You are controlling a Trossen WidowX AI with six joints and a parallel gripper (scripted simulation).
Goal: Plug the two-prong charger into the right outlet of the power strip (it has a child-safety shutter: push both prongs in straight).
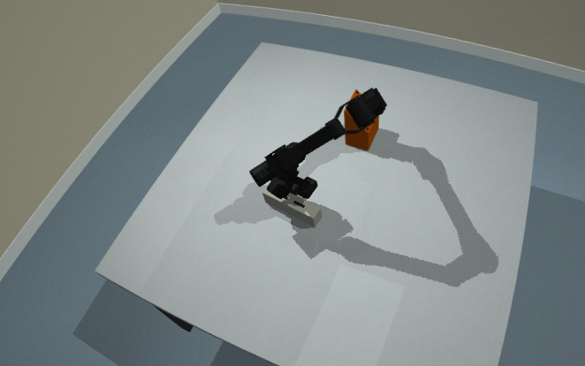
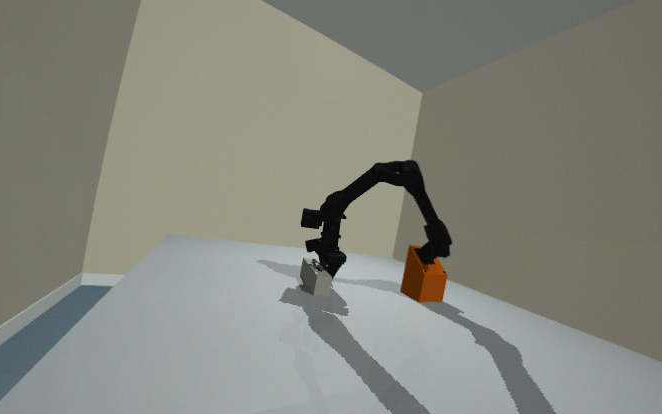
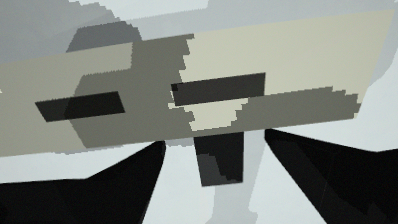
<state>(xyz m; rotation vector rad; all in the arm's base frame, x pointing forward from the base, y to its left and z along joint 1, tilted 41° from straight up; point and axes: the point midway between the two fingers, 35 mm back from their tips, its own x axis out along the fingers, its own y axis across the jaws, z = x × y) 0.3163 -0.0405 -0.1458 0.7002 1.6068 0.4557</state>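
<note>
My gripper tip is now 2 cm short of the dark grey charger and 1 cm below it.
</note>
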